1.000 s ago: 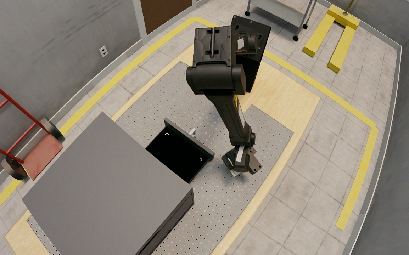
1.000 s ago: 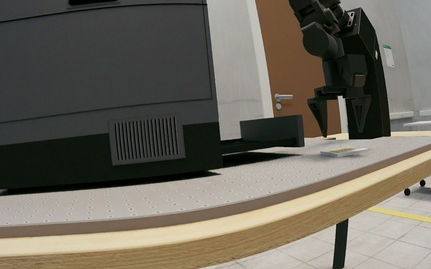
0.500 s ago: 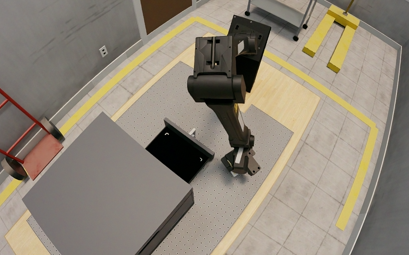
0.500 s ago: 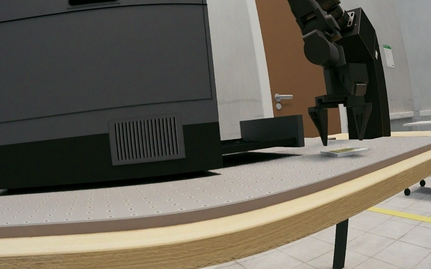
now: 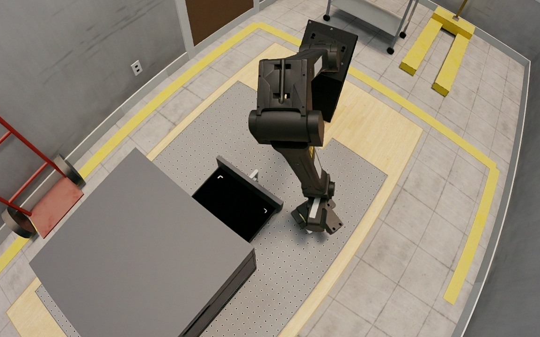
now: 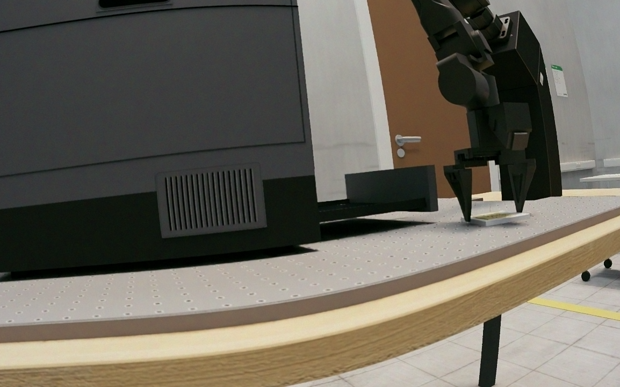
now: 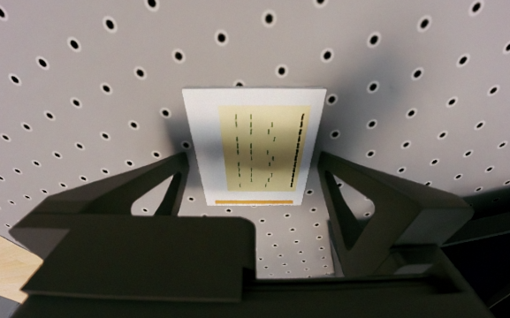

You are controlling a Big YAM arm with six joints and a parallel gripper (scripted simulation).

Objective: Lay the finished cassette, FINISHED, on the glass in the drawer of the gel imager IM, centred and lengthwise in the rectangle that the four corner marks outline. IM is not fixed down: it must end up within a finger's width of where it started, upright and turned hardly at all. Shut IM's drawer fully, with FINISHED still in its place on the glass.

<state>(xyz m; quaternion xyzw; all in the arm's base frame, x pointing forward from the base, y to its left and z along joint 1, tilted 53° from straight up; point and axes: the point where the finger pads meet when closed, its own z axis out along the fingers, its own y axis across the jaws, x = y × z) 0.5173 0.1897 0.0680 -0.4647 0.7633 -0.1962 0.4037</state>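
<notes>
The drawer lies 25 cm to the right of my hand, 14 cm ahead of it and 4 cm above it. Also, from my hand: finished cassette 1 cm to the right, 1 cm below.
</notes>
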